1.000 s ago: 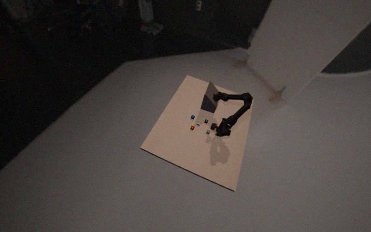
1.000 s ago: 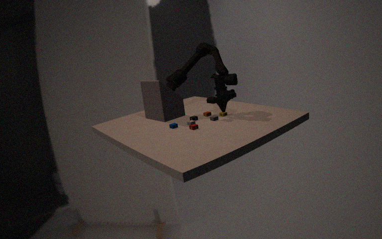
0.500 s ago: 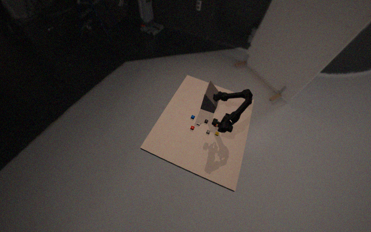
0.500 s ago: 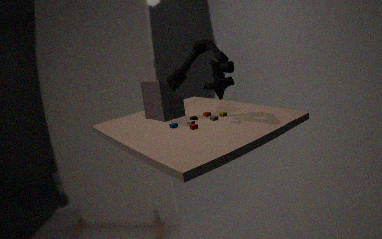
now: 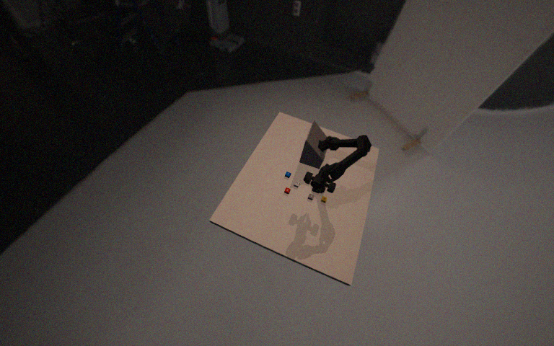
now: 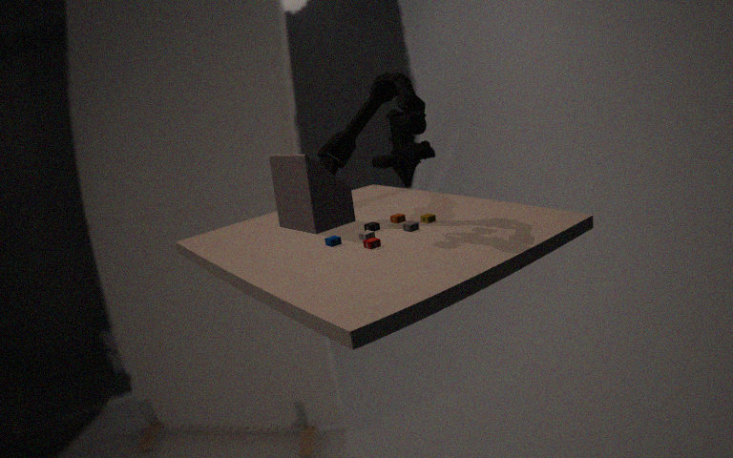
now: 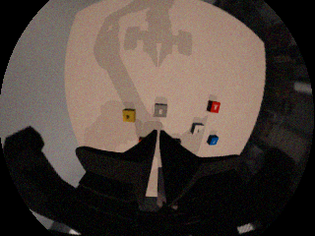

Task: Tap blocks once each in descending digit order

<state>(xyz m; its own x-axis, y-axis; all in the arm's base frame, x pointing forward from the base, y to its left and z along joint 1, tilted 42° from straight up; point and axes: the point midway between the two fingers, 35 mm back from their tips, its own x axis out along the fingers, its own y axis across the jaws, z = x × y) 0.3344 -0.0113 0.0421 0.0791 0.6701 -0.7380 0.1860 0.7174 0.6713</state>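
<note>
Right now the grey block is 1 cm to the right of my gripper tip and 11 cm below it. Also, from my gripper tip: black block 12 cm behind, 5 cm to the right, 11 cm below; orange block 10 cm behind, 5 cm to the left, 11 cm below; yellow block 1 cm behind, 8 cm to the left, 11 cm below.
</note>
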